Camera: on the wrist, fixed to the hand. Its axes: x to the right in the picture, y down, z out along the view.
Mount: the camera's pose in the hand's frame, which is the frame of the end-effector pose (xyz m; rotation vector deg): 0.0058 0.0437 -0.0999 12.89 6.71 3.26
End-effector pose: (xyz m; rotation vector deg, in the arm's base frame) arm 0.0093 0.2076 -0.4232 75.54 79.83 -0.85
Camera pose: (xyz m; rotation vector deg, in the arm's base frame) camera -0.0270 0.2928 -0.3653 89.73 85.09 -3.34
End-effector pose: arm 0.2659 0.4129 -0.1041 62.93 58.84 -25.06
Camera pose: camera 0.2549 0.5211 -0.0946 78.16 60.98 -26.06
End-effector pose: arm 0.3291 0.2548 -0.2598 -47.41 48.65 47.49
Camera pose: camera 0.2643 0.1889 -0.3179 -37.83 60.33 41.48
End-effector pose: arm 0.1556 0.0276 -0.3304 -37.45 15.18 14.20
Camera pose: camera 0.1312 -0.0006 -0.4330 -25.14 23.94 13.21
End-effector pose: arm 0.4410 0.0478 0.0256 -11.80 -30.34 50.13
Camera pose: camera 0.4666 0.0840 -0.0742 -3.81 -18.01 55.24
